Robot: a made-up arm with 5 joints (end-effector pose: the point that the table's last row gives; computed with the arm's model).
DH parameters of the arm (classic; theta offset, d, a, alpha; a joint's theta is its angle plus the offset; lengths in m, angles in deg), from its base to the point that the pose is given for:
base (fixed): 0 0 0.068 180
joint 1: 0 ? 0.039 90
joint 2: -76.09 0 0.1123 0
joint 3: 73.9 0 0.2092 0
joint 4: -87.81 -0.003 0 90
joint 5: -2.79 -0.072 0 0
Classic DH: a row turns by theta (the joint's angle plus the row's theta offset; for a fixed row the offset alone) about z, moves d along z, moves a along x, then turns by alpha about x.
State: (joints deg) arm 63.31 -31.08 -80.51 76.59 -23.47
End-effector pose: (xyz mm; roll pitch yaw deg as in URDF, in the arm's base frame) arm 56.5 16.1 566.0 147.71 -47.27 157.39
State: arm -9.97 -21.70 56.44 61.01 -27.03
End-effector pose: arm 258.5 30.4 153.1 -2.87 4.99 -19.97
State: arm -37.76 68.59 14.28 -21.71 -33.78
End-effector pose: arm 242.9 131.7 -28.9 18.16 -22.79 -2.50
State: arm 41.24 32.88 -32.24 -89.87 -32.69
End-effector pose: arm 314.9 -220.4 380.5 179.55 -0.63 174.24
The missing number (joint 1, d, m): -0.226
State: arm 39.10 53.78 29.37 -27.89 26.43
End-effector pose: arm 234.3 -139.1 2.9 -15.54 -31.47 -11.06
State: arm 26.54 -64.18 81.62 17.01 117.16
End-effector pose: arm 258.0 -98.2 202.0 -53.02 19.89 77.83
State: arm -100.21 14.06 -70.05 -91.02 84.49
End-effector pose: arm 45.9 139.9 542.1 123.27 6.95 -165.25
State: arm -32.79 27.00 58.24 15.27 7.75
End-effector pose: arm 174.5 65.0 32.4 0.92 10.47 37.83
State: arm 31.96 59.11 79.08 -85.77 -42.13
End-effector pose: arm 100.2 -23.6 56.4 28.52 -25.58 -83.49
